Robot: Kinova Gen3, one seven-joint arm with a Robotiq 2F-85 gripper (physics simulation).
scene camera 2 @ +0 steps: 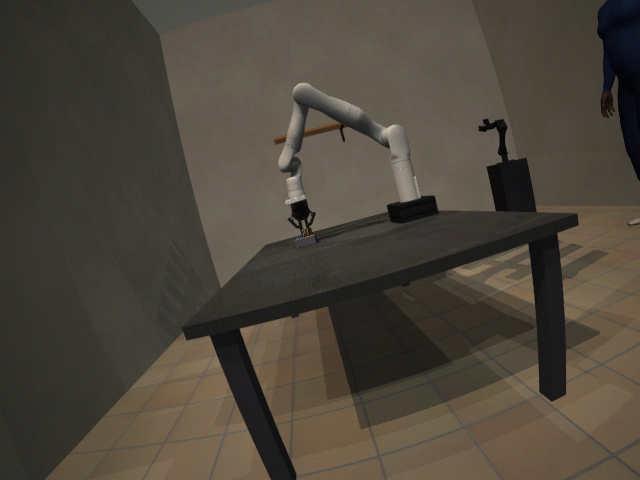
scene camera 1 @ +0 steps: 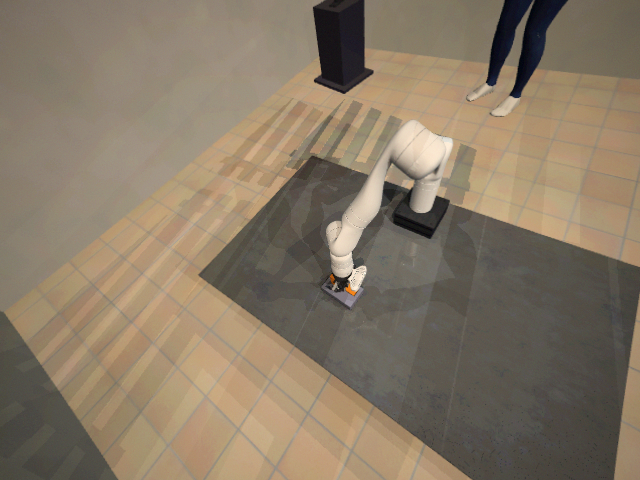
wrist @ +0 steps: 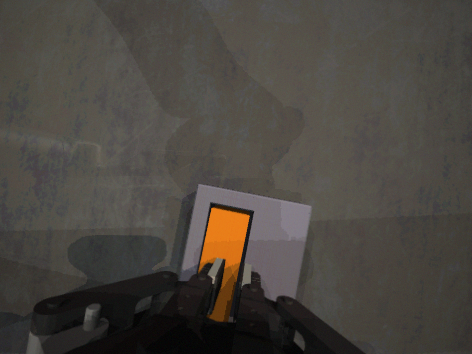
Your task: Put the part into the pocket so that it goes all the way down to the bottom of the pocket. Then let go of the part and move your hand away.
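The orange part [scene camera 1: 352,290] [wrist: 227,230] lies with its long arm in a slot of the pale grey pocket block [scene camera 1: 349,301] [scene camera 2: 306,242] [wrist: 280,225]. A thin dark gap shows around the far end and right side of the part in the wrist view. Some orange shows at the fingers in scene camera 2. My gripper [scene camera 1: 340,287] [scene camera 2: 307,234] [wrist: 232,273] points down, low over the near half of the part. Its fingers are nearly together, with a narrow gap; I see no part gripped between them. The fingers hide the near end of the part and the pocket's side arm. Contact with the part cannot be told.
The block rests on the dark table [scene camera 1: 413,330] [scene camera 2: 361,248]. My arm's black base [scene camera 1: 421,215] [scene camera 2: 412,208] stands on the same table. A dark pedestal [scene camera 1: 341,46] [scene camera 2: 511,183] and a person [scene camera 1: 529,49] [scene camera 2: 628,56] stand away from the table.
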